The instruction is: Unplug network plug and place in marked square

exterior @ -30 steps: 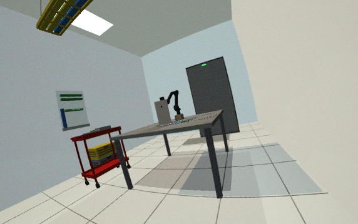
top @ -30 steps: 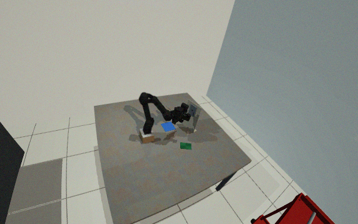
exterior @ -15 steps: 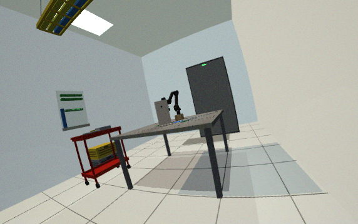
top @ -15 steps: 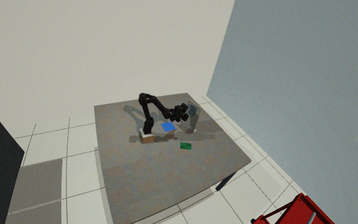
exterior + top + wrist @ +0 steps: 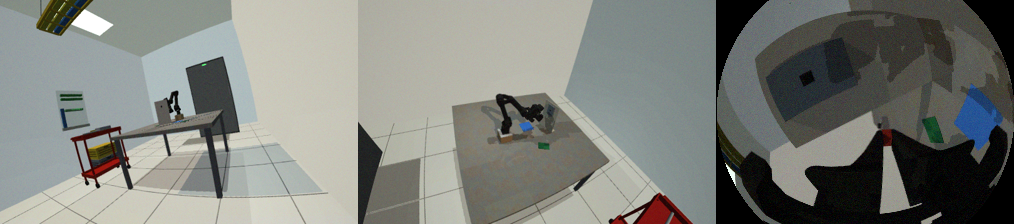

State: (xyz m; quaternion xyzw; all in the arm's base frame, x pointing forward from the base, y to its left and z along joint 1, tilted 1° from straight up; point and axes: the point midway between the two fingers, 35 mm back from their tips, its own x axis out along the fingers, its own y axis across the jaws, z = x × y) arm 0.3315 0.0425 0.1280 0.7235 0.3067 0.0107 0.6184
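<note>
My gripper tip is now 20 cm above the blue marked square, 10 cm past it and 3 cm to the right of it. From my gripper tip the other things lie so: red plug (1 cm ahead); upright grey panel (10 cm ahead, 5 cm to the right, 5 cm below).
</note>
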